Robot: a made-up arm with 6 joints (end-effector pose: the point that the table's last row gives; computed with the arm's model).
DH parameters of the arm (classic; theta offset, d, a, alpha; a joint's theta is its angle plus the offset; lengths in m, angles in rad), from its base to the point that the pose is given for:
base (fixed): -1.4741 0 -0.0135 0
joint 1: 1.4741 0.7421 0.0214 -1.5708
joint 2: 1.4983 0 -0.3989 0
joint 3: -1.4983 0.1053 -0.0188 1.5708
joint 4: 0 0.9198 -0.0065 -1.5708
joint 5: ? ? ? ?
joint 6: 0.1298 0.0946 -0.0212 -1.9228
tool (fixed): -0.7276 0.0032 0 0
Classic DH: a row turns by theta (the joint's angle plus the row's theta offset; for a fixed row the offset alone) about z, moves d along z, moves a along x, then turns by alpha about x.
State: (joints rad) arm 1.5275 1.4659 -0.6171 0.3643 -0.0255 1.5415
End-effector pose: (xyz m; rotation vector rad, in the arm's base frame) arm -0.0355 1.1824 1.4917 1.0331 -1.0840 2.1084
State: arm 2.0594 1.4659 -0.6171 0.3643 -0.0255 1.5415
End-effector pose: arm -0.6236 1.0035 1.4917 1.4441 -0.8724 2.5103
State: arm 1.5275 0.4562 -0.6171 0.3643 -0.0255 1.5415
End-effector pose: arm -0.0862 0.0131 2.1104 1.3810 -2.2513 1.5250
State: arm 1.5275 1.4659 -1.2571 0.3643 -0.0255 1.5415
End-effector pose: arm -0.0595 0.6284 1.8065 1.2760 -1.8343 1.8054
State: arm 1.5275 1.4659 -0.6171 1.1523 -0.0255 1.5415
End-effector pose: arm -0.0457 1.1912 1.4821 1.9543 -0.5856 1.9310
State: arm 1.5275 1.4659 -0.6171 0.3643 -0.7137 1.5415
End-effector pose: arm -0.0162 1.1304 1.5222 1.2749 -1.7736 1.5376
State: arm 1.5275 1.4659 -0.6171 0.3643 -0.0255 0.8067
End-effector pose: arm -0.0367 1.1720 1.5030 0.1290 -1.3766 2.0032
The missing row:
joint 5: 0 0 0.0083 1.5708
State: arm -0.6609 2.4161 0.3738 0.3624 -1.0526 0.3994
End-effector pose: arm 0.6173 -0.3857 -0.3984 -0.6624 0.6039 0.1169
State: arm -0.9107 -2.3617 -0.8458 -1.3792 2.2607 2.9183
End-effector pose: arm -0.0584 0.1818 -0.3961 -0.5104 2.0470 -1.5173
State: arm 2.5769 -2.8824 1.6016 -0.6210 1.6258 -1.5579
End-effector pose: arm 0.7227 -0.5310 0.6706 -1.7067 -1.4008 0.8466
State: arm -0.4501 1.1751 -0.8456 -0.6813 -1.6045 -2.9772
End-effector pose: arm 0.6076 -0.0904 1.8481 -0.8718 -1.4229 2.4369
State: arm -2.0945 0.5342 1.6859 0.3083 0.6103 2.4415
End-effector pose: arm -0.3799 -0.8669 0.4659 1.1265 -1.0794 -1.8383
